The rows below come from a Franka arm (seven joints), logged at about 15 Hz.
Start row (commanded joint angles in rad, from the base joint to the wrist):
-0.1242, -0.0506, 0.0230, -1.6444, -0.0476, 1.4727, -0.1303
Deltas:
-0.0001, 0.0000, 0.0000, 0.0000, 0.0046, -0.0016, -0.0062
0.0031, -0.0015, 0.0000, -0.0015, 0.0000, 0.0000, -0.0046
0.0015, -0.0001, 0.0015, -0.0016, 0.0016, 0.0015, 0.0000
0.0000, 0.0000, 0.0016, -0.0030, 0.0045, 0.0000, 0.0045
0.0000, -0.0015, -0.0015, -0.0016, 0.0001, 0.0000, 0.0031
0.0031, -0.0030, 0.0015, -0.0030, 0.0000, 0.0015, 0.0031
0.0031, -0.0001, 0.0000, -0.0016, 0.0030, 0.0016, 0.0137
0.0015, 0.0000, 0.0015, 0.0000, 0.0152, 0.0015, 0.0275
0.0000, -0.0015, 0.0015, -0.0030, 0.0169, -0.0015, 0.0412
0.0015, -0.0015, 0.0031, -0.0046, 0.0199, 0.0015, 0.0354
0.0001, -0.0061, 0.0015, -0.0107, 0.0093, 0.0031, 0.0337
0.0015, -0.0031, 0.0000, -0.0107, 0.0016, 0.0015, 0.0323
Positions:
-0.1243, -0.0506, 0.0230, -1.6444, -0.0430, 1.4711, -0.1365
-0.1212, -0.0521, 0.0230, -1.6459, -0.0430, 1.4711, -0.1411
-0.1197, -0.0522, 0.0245, -1.6475, -0.0414, 1.4726, -0.1411
-0.1197, -0.0522, 0.0261, -1.6505, -0.0369, 1.4726, -0.1366
-0.1197, -0.0537, 0.0246, -1.6521, -0.0368, 1.4726, -0.1335
-0.1166, -0.0567, 0.0261, -1.6551, -0.0368, 1.4741, -0.1304
-0.1135, -0.0568, 0.0261, -1.6567, -0.0338, 1.4757, -0.1167
-0.1120, -0.0568, 0.0276, -1.6567, -0.0186, 1.4772, -0.0892
-0.1120, -0.0583, 0.0291, -1.6597, -0.0017, 1.4757, -0.0480
-0.1105, -0.0598, 0.0322, -1.6643, 0.0182, 1.4772, -0.0126
-0.1104, -0.0659, 0.0337, -1.6750, 0.0275, 1.4803, 0.0211
-0.1089, -0.0690, 0.0337, -1.6857, 0.0291, 1.4818, 0.0534

